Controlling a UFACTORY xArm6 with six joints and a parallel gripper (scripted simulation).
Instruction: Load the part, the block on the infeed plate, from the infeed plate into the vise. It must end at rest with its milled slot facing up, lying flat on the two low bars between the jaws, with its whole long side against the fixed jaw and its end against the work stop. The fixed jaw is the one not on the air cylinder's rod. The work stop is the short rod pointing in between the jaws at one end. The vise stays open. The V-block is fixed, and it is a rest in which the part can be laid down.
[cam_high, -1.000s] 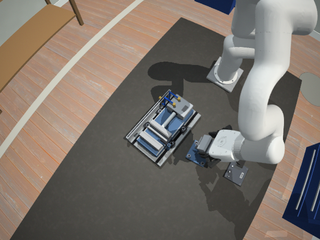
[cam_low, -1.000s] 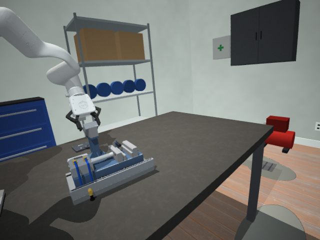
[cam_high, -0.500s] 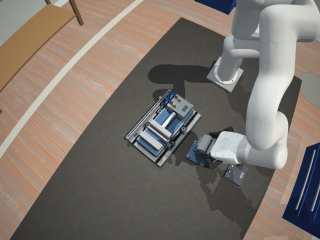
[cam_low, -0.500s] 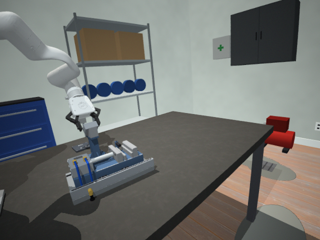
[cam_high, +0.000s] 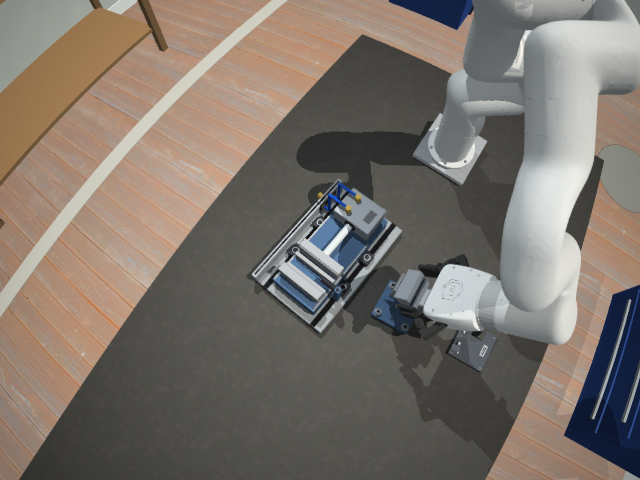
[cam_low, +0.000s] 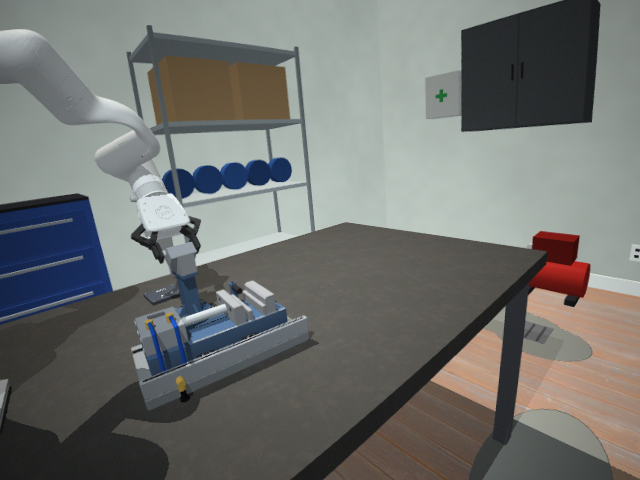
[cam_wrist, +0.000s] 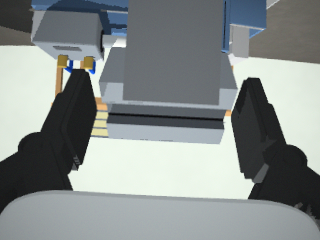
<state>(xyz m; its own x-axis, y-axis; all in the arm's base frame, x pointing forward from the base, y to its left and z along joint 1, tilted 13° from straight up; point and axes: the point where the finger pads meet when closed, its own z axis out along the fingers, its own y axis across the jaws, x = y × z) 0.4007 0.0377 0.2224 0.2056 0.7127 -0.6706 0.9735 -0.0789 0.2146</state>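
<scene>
The part lies right at my hand. Also, from my hand: white cylinder rod 50 mm behind, 180 mm to the right, 90 mm below; moving jaw 190 mm to the right, 90 mm below; work stop 40 mm ahead, 160 mm to the right, 70 mm below.
</scene>
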